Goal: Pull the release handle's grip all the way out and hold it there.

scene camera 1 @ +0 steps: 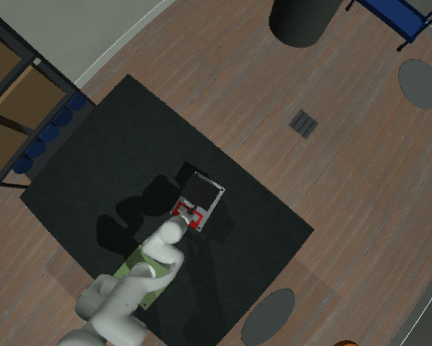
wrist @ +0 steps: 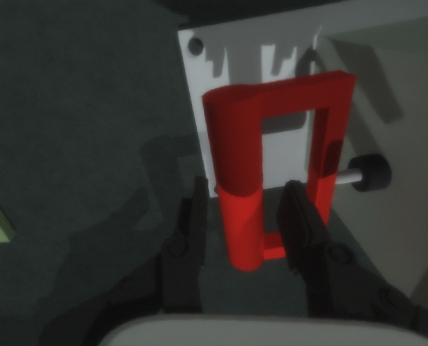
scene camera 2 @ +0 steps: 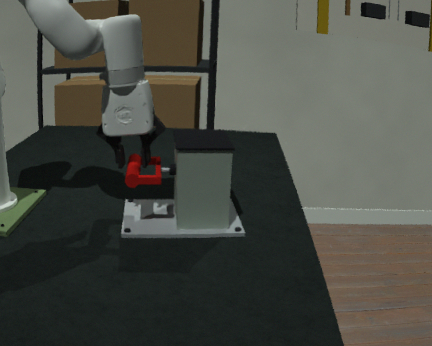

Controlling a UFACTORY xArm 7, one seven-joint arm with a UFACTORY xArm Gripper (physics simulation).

Observation:
I see my gripper [scene camera 2: 134, 165] and a base plate [wrist: 268, 48].

